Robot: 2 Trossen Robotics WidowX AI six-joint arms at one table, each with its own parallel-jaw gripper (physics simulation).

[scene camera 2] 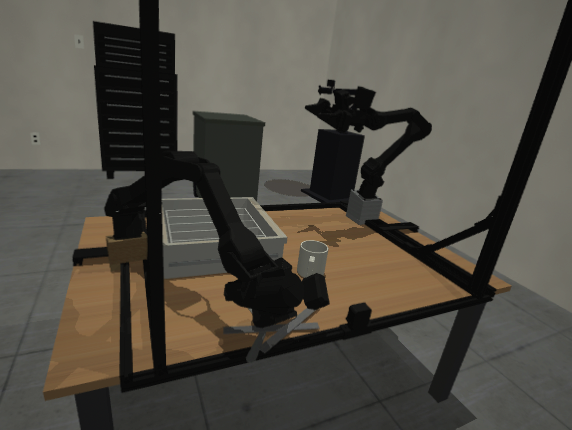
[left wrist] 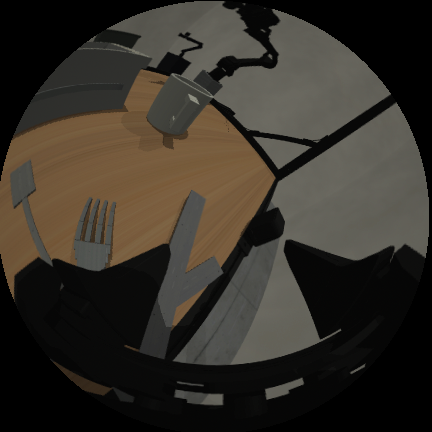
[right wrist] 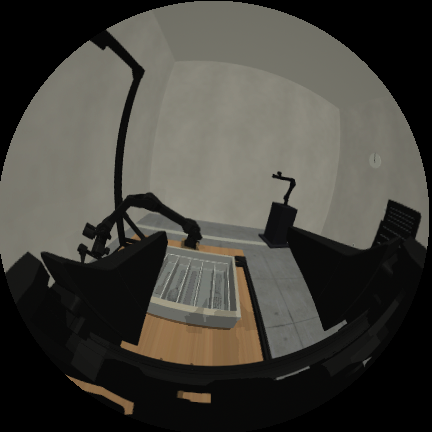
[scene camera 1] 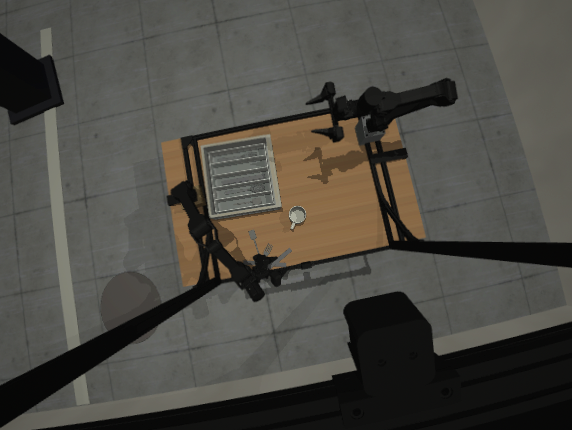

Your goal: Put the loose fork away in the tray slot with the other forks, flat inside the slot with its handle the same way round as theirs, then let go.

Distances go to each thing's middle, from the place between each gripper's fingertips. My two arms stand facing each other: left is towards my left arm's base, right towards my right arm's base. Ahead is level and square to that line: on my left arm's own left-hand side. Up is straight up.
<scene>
Right now my left hand is 170 mm short of the mug [scene camera 2: 313, 254] and 140 mm to the left of it. From my left hand the other things lie so: grey cutlery tray [scene camera 2: 190, 225] (450 mm ahead, 40 mm to the left, 10 mm below).
Right now my right hand is 270 mm past the mug, 140 mm to the right of it and 380 mm above it. Also, from my right hand: grey cutlery tray: 10 mm ahead, 320 mm to the left, 400 mm below.
</scene>
